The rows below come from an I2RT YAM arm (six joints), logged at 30 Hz.
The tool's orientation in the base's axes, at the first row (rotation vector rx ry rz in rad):
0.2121 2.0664 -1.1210
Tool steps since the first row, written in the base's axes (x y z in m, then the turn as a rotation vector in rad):
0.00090 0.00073 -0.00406 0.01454 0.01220 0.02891
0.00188 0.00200 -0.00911 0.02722 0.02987 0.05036
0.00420 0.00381 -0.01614 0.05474 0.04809 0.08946
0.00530 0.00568 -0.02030 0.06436 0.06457 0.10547
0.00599 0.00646 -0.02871 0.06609 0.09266 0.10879
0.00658 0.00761 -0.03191 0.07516 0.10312 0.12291
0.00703 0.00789 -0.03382 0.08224 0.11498 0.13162
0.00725 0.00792 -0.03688 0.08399 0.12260 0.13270
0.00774 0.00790 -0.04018 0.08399 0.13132 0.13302
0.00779 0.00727 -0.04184 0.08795 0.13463 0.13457
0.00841 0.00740 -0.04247 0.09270 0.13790 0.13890
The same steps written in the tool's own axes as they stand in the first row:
0.00203 0.00349 0.00124 -0.03249 -0.00458 -0.01092
0.00457 0.00798 0.00243 -0.05964 -0.00192 -0.02467
0.00744 0.01471 0.00457 -0.10940 -0.00340 -0.03651
0.00917 0.01904 0.00507 -0.13043 0.00064 -0.04923
0.01433 0.02528 0.00757 -0.13953 0.01617 -0.07112
0.01590 0.02832 0.00804 -0.15767 0.01756 -0.07887
0.01684 0.02994 0.00868 -0.17098 0.02236 -0.08703
0.01879 0.03204 0.00977 -0.17446 0.02705 -0.09233
0.02073 0.03440 0.01112 -0.17643 0.03208 -0.09918
0.02197 0.03512 0.01218 -0.18092 0.03492 -0.10010
0.02194 0.03590 0.01262 -0.18786 0.03631 -0.10145

